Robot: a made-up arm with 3 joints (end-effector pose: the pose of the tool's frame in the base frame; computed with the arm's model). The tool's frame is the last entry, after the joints.
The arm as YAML. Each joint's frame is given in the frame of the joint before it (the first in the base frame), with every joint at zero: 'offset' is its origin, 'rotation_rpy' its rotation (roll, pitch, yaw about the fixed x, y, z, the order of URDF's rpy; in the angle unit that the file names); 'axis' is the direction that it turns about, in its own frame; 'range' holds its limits. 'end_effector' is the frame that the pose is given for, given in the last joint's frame.
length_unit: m
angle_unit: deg
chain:
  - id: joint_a
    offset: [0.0, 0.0, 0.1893]
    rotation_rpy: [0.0, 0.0, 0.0]
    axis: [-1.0, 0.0, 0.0]
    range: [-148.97, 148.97]
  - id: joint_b
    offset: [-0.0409, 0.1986, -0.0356]
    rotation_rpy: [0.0, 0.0, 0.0]
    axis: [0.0, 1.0, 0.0]
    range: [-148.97, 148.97]
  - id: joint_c
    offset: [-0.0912, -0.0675, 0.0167]
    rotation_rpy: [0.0, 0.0, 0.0]
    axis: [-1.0, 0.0, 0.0]
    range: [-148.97, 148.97]
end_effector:
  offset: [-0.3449, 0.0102, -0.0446]
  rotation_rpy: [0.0, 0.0, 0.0]
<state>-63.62 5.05 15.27</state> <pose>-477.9 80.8 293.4 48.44 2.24 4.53</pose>
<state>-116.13 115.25 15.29</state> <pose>118.9 -390.2 141.8 62.89 -23.47 117.71</pose>
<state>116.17 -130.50 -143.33</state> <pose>197.8 -429.7 233.8 71.03 19.59 133.58</pose>
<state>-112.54 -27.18 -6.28</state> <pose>-416.7 182.6 423.3 116.54 10.08 -25.37</pose>
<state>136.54 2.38 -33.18</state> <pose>-477.2 -141.4 100.1 -103.34 -1.73 -1.64</pose>
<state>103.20 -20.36 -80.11</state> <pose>-456.4 -205.3 55.9 -22.29 4.56 19.86</pose>
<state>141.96 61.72 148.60</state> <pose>-204.0 151.1 -164.7 90.20 -43.91 -48.88</pose>
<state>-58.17 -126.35 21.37</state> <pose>240.6 379.9 99.9 88.83 -25.14 -130.90</pose>
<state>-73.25 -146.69 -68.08</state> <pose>318.3 321.8 276.5 172.20 -9.11 -147.82</pose>
